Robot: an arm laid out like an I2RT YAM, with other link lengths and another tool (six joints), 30 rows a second.
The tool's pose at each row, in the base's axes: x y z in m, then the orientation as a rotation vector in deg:
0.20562, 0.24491, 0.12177, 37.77, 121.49, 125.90
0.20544, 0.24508, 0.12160, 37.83, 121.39, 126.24
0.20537, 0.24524, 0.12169, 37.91, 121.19, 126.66
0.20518, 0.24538, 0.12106, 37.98, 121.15, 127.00
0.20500, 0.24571, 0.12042, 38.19, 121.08, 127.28
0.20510, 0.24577, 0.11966, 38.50, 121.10, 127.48
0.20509, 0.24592, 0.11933, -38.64, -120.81, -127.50
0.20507, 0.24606, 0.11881, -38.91, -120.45, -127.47
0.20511, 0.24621, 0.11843, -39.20, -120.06, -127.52
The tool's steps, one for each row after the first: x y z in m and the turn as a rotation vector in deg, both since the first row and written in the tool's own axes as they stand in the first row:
0.00017, -0.00023, 0.00011, -0.15, 0.14, 0.17
0.00030, -0.00017, 0.00024, -0.39, 0.28, 0.36
0.00034, -0.00084, 0.00032, -0.50, 0.45, 0.56
0.00042, -0.00153, 0.00058, -0.61, 0.53, 0.79
0.00013, -0.00223, 0.00068, -0.64, 0.56, 1.08
0.00009, -0.00256, 0.00082, -0.75, 0.61, 1.29
0.00000, -0.00308, 0.00095, -0.85, 0.62, 1.60
-0.00010, -0.00344, 0.00111, -1.01, 0.61, 1.90

